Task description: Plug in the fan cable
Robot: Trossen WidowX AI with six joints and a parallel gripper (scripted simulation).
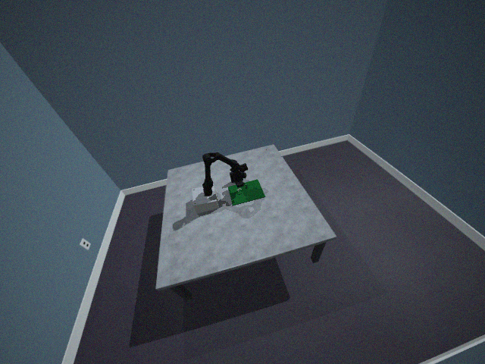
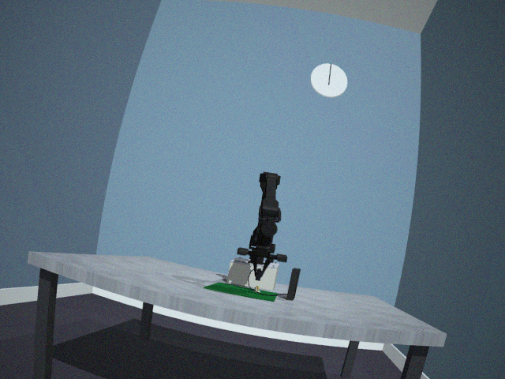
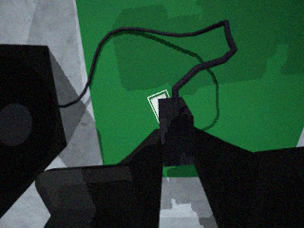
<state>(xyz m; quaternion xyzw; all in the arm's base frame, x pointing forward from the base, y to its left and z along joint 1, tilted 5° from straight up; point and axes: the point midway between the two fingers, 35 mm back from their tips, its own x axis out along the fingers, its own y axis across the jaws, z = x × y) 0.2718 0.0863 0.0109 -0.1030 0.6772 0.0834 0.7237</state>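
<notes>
Right now my gripper tip is 60 mm short of the board, 30 mm to the left of it and 80 mm above it. Also, from my gripper tip: black fan plug: 10 mm ahead, 10 mm above; then square black fan: 20 mm behind, 130 mm to the left.
</notes>
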